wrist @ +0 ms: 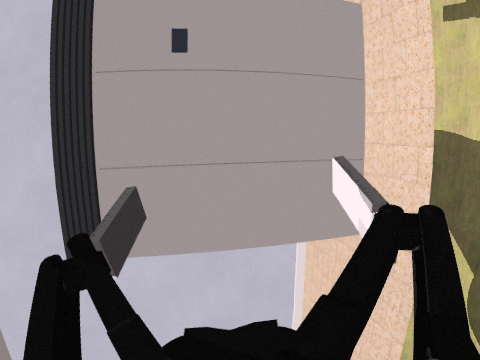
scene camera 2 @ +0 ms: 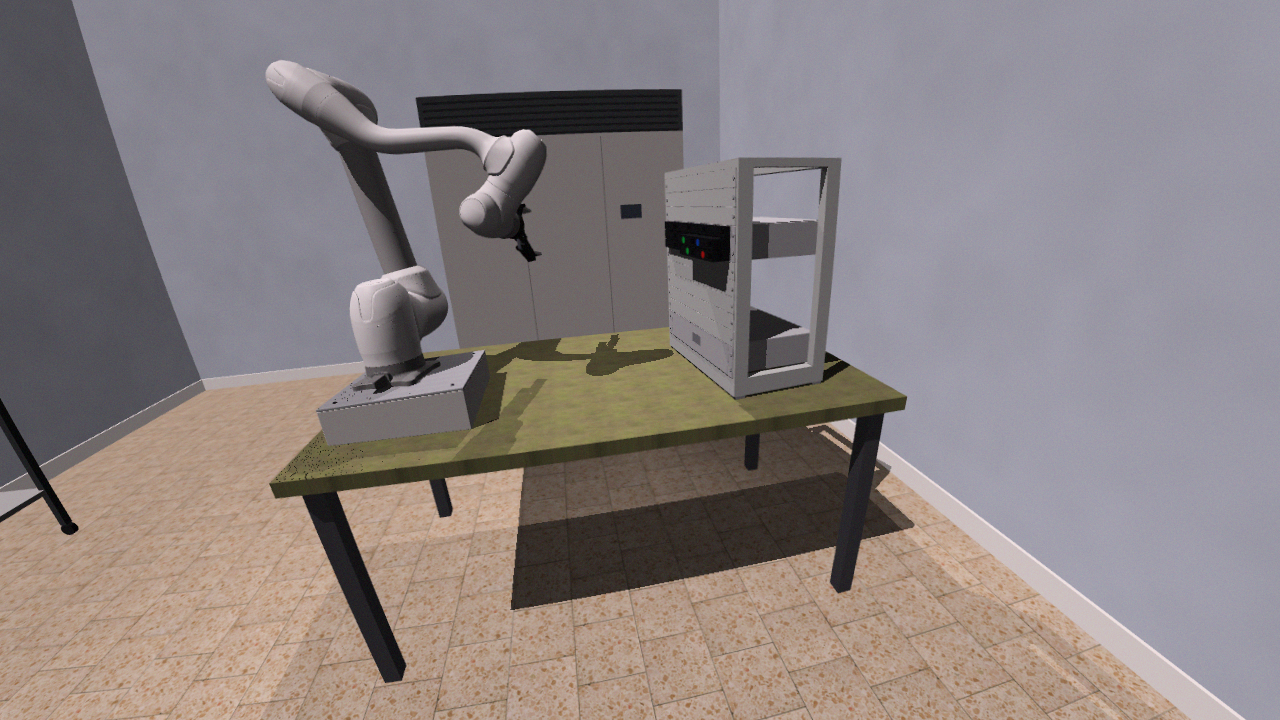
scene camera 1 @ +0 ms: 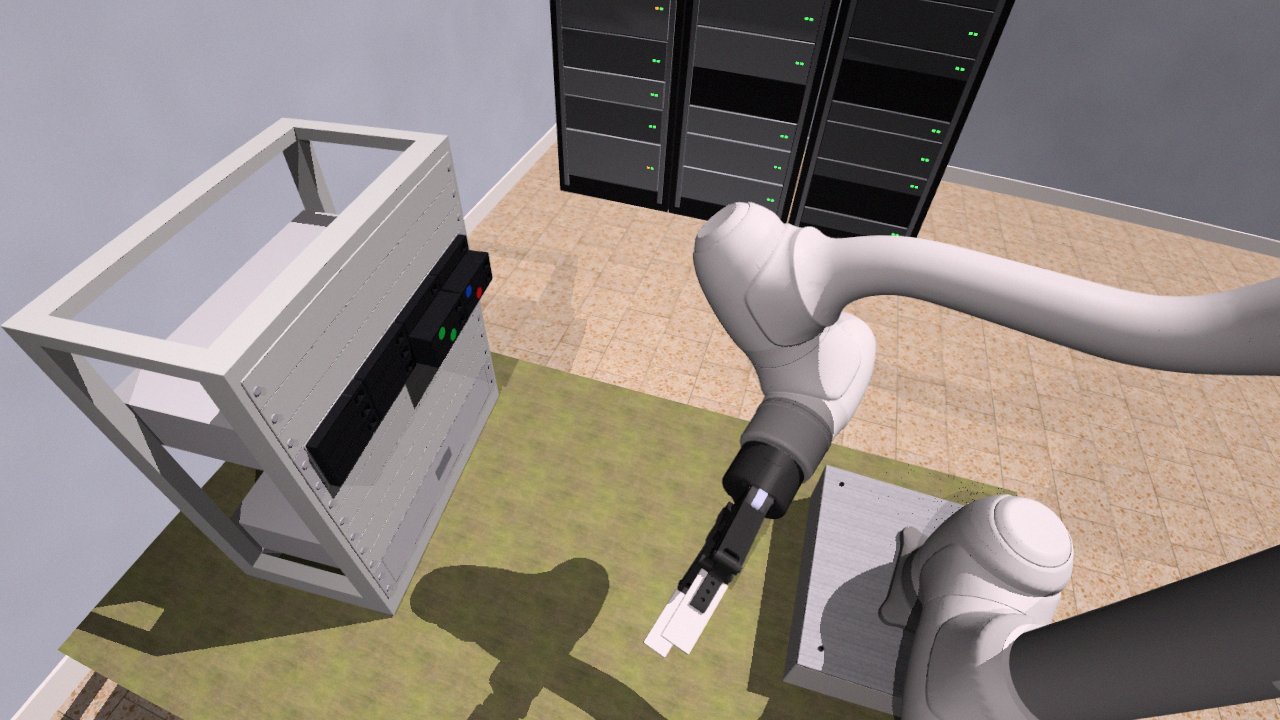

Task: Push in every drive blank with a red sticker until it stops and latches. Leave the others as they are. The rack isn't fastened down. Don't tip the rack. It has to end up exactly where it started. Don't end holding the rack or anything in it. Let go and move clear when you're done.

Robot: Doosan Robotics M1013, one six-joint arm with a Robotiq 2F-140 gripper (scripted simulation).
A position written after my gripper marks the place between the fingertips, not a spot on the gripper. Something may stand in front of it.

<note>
In view: my gripper (scene camera 1: 662, 647) and a drive blank (scene camera 1: 465, 278).
My gripper is seen too in the wrist view (wrist: 235, 189).
</note>
